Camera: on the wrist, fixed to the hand. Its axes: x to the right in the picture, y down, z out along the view.
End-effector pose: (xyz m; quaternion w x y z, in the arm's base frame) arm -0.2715 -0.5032 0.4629 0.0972 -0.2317 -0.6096 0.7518
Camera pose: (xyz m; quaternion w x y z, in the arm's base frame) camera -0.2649 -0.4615 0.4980 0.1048 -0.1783 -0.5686 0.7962
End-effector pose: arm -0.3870 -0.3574 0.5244 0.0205 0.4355 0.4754 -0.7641
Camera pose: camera -0.3864 -0.3070 0.5462 0.0066 -0.3918 -0.4342 0.8111
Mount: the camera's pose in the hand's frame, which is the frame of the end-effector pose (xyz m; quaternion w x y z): 0.0040 -0.0428 -0.0342 0.9967 0.0648 -0.0418 -0.0245
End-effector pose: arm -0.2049 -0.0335 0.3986 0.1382 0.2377 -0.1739 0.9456
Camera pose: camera -0.2073 0.0193 0.3836 0.1382 0.2897 -0.1120 0.9404
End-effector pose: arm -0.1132 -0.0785 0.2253 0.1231 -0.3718 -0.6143 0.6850
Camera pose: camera -0.1057 -0.0411 0.2649 0.1379 -0.3189 -0.5822 0.7351
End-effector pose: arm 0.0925 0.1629 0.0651 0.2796 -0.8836 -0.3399 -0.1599
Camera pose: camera 0.0627 0.1705 0.1106 0.3178 -0.8609 -0.3825 -0.1073
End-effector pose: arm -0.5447 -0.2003 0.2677 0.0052 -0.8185 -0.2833 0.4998
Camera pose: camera -0.5349 -0.1531 0.2940 0.0586 -0.7876 -0.2703 0.5506
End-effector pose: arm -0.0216 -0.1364 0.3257 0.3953 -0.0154 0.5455 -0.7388
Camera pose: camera -0.0642 -0.1077 0.3453 0.3997 -0.0340 0.4790 -0.7808
